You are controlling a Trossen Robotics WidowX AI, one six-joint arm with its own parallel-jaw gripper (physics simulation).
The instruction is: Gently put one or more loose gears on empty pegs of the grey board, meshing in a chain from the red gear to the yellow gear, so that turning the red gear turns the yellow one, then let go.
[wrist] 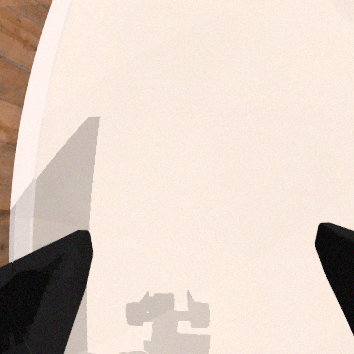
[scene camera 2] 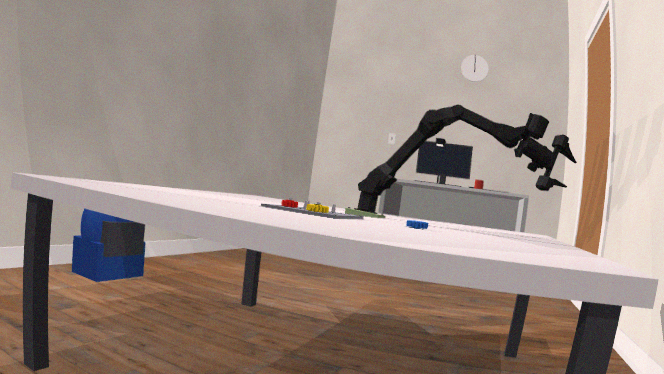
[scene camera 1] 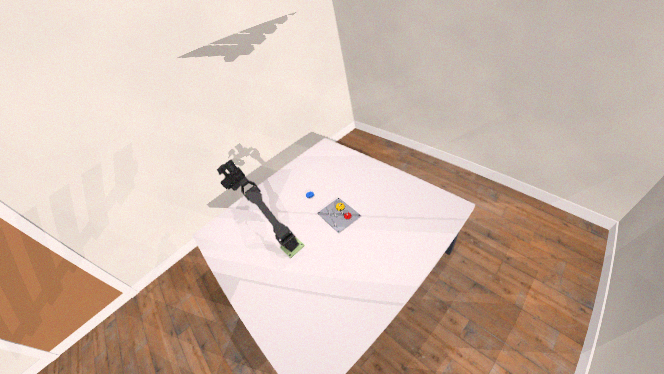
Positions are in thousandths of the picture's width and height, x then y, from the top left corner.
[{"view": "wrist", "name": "my gripper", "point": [586, 679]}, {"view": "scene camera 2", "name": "my gripper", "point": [861, 467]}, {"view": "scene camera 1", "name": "grey board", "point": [516, 598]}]
